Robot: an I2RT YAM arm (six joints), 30 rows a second.
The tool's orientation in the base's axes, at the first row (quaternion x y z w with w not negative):
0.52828 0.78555 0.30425 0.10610
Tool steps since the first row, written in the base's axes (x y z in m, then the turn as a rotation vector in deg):
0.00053 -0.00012 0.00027 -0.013 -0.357 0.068
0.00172 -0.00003 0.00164 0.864 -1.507 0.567
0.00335 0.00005 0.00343 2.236 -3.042 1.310
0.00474 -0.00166 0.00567 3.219 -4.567 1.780
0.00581 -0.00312 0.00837 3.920 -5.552 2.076
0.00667 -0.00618 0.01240 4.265 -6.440 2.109
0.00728 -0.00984 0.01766 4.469 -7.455 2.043
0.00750 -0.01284 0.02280 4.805 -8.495 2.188
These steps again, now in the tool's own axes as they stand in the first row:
-0.00029 0.00053 0.00000 -0.303 -0.061 -0.191
-0.00049 0.00228 -0.00047 -1.623 0.609 -0.579
-0.00083 0.00460 -0.00106 -3.456 1.704 -1.060
-0.00260 0.00655 -0.00279 -5.160 2.342 -1.510
-0.00393 0.00859 -0.00494 -6.289 2.800 -1.763
-0.00641 0.01084 -0.00883 -7.223 2.856 -1.946
-0.00912 0.01347 -0.01404 -8.227 2.713 -2.165
-0.01110 0.01590 -0.01910 -9.275 2.788 -2.496

